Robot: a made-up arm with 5 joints.
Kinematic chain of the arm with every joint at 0, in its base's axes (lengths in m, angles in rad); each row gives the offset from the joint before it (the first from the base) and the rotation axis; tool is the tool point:
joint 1: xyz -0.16 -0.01 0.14 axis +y
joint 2: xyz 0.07 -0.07 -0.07 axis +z
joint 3: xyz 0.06 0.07 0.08 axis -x
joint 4: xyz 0.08 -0.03 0 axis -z
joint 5: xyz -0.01 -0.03 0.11 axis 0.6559 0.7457 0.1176
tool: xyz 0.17 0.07 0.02
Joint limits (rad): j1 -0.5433..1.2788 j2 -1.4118..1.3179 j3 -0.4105..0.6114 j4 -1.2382..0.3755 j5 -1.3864..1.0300
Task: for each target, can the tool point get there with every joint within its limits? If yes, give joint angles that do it. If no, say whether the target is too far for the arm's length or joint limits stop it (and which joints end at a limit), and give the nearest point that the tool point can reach.
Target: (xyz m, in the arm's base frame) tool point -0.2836 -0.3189 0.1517
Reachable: no: joint limits stop it (at a limit: joint 1, joint 2, joint 3, joint 4) | nearest point -0.1576 -0.3816 0.2935 | short by 0.200 m
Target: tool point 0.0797 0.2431 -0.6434
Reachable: no: too far | nearest point 0.0355 0.0551 -0.2014 | short by 0.482 m
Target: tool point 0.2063 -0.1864 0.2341
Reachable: yes | joints 0.2644 -1.0810 0.0561 -0.7068 -0.7071
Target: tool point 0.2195 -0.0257 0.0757
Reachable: yes | joints 0.6478 -0.5743 0.0724 -0.8717 -0.6092
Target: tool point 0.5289 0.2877 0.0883
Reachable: no: too far | nearest point 0.2248 0.1048 0.1111 | short by 0.356 m
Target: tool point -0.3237 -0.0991 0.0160
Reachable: no: joint limits stop it (at a limit: joint 2, joint 3, joint 4, joint 5) | nearest point -0.2394 0.0839 0.0798 | short by 0.211 m
